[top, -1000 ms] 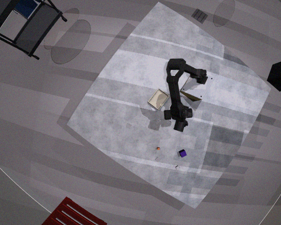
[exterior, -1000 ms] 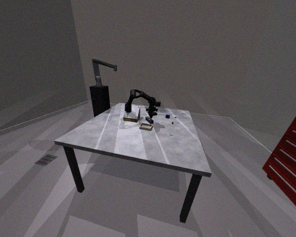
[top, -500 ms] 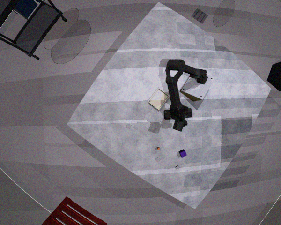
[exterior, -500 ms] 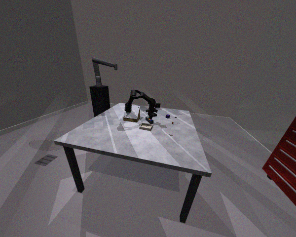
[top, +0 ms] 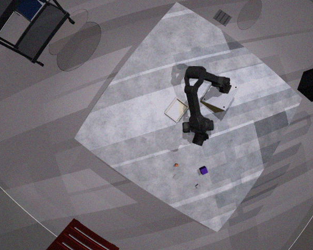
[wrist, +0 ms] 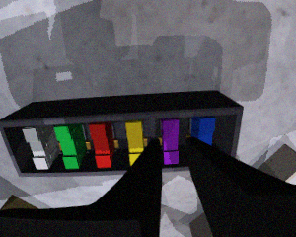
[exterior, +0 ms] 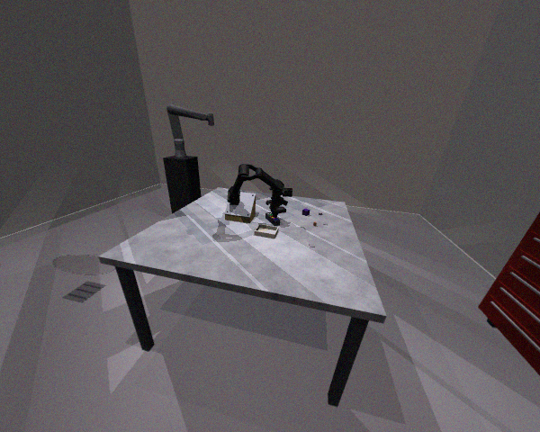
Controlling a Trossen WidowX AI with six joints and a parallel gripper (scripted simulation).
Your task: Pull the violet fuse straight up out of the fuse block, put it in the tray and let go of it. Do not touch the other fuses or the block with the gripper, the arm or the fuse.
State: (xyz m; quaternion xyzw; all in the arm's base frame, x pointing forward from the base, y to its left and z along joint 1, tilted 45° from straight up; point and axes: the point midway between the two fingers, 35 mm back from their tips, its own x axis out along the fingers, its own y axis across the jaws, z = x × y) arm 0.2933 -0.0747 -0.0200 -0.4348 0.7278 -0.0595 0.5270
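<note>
Right now the violet fuse is 2 cm below my gripper tip. From my gripper tip the other things lie so: yellow fuse: 2 cm to the left, 2 cm below, 1 cm behind; then blue fuse: 2 cm to the right, 2 cm below, 1 cm ahead; then red fuse: 3 cm to the left, 2 cm below, 2 cm behind.
</note>
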